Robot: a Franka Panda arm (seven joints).
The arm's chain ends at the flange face. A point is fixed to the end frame.
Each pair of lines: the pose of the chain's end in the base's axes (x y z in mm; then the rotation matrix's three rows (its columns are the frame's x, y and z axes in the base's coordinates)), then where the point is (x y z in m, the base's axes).
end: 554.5 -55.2 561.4; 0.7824 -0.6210 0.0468; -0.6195 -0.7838 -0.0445; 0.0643 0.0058 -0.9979
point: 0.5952 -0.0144 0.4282
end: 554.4 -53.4 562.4; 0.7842 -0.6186 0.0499; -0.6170 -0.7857 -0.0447; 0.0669 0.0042 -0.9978
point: 0.5953 -0.0125 0.4293
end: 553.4 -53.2 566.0; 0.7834 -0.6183 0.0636; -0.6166 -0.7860 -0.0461; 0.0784 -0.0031 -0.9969
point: 0.5962 -0.0125 0.4334
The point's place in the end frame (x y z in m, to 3 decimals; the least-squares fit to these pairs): -0.002 -0.058 0.133
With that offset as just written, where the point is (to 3 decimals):
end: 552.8 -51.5 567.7; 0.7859 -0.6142 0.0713; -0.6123 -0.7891 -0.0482; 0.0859 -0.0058 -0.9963
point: 0.596 -0.011 0.435
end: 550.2 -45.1 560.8; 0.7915 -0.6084 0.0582; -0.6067 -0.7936 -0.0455; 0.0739 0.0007 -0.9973
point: 0.592 -0.004 0.428
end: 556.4 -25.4 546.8; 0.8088 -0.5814 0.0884; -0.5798 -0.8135 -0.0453; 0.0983 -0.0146 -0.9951
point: 0.600 0.017 0.415
